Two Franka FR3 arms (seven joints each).
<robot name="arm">
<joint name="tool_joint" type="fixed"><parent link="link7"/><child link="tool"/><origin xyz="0 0 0.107" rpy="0 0 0"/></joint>
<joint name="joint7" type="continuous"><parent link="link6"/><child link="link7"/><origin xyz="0.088 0 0" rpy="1.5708 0 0"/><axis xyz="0 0 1"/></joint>
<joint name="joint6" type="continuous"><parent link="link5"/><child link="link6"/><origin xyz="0 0 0" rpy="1.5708 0 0"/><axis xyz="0 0 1"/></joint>
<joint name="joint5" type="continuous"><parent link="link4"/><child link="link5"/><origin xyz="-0.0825 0.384 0" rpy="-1.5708 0 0"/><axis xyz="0 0 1"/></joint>
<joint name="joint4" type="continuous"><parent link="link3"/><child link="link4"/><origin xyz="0.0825 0 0" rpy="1.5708 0 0"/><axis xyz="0 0 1"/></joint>
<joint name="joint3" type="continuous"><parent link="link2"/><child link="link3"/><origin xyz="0 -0.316 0" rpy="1.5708 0 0"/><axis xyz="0 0 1"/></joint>
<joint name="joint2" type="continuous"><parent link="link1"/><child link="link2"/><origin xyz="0 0 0" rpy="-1.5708 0 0"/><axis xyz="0 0 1"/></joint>
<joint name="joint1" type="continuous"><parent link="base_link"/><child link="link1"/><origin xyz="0 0 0.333" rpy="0 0 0"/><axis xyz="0 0 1"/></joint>
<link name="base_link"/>
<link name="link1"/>
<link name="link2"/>
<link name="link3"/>
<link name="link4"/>
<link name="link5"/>
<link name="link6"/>
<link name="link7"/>
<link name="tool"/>
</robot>
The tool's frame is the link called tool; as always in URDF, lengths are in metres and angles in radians. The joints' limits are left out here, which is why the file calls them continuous.
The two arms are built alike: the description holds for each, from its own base.
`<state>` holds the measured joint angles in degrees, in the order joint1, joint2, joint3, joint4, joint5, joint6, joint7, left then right.
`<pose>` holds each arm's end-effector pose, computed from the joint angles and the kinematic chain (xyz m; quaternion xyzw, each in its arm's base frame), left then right.
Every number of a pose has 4 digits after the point. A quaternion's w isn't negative.
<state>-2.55 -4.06 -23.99 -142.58 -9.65 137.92 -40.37 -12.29 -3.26 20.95 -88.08 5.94 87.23 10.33</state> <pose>0.4141 -0.2068 0.3103 0.9822 0.1831 -0.0290 0.0306 0.5242 0.0980 0.6651 -0.9989 0.0111 -0.0120 0.0441</pose>
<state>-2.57 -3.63 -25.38 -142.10 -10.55 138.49 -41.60 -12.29 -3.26 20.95 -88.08 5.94 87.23 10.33</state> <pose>0.4122 -0.2187 0.3110 0.9812 0.1874 -0.0285 0.0377 0.5242 0.0980 0.6651 -0.9989 0.0111 -0.0120 0.0441</pose>
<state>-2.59 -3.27 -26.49 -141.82 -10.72 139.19 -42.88 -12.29 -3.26 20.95 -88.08 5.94 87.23 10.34</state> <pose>0.4104 -0.2280 0.3112 0.9806 0.1900 -0.0257 0.0413 0.5242 0.0980 0.6651 -0.9989 0.0112 -0.0120 0.0441</pose>
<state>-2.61 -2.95 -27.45 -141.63 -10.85 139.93 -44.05 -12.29 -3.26 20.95 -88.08 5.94 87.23 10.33</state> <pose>0.4086 -0.2359 0.3111 0.9799 0.1928 -0.0228 0.0449 0.5242 0.0980 0.6651 -0.9989 0.0111 -0.0120 0.0441</pose>
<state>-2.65 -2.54 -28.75 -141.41 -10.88 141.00 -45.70 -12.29 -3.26 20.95 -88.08 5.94 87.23 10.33</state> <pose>0.4058 -0.2467 0.3111 0.9791 0.1962 -0.0183 0.0496 0.5242 0.0980 0.6651 -0.9989 0.0111 -0.0120 0.0441</pose>
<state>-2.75 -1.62 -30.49 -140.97 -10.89 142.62 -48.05 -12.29 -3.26 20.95 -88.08 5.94 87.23 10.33</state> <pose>0.4023 -0.2620 0.3099 0.9777 0.2014 -0.0137 0.0574 0.5242 0.0980 0.6651 -0.9989 0.0111 -0.0120 0.0441</pose>
